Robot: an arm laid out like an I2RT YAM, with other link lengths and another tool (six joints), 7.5 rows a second.
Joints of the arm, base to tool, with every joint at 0 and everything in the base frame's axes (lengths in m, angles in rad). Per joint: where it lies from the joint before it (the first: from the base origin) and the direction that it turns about. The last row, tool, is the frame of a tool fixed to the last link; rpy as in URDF.
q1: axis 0 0 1 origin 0 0 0.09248
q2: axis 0 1 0 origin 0.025 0.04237 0.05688
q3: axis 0 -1 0 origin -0.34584 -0.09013 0
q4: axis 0 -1 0 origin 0.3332 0.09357 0.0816
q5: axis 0 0 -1 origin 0.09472 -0.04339 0.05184
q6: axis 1 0 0 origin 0.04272 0 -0.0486
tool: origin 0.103 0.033 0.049 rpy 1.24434 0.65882 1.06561
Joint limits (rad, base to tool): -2.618..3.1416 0..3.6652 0..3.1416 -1.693..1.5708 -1.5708..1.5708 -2.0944..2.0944
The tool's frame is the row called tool.
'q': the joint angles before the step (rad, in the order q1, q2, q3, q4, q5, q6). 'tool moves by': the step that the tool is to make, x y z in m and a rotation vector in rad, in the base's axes. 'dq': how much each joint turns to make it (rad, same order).
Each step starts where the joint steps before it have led.
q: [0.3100 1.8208 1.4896 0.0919 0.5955 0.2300]
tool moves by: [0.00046 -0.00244 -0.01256 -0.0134 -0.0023 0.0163]
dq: [-0.0094 0.0000 -0.0415 0.0522 -0.0218 -0.0228]
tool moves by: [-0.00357 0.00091 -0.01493 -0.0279 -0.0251 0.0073]
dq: [0.0001 0.0000 -0.0673 0.1056 0.0000 -0.0415]
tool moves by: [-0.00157 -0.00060 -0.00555 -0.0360 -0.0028 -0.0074]
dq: [0.0000 0.0000 -0.0231 0.0370 0.0137 -0.0398]
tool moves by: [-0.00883 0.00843 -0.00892 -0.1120 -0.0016 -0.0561]
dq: [0.0290 0.0000 -0.0429 0.0782 0.1010 -0.1147]
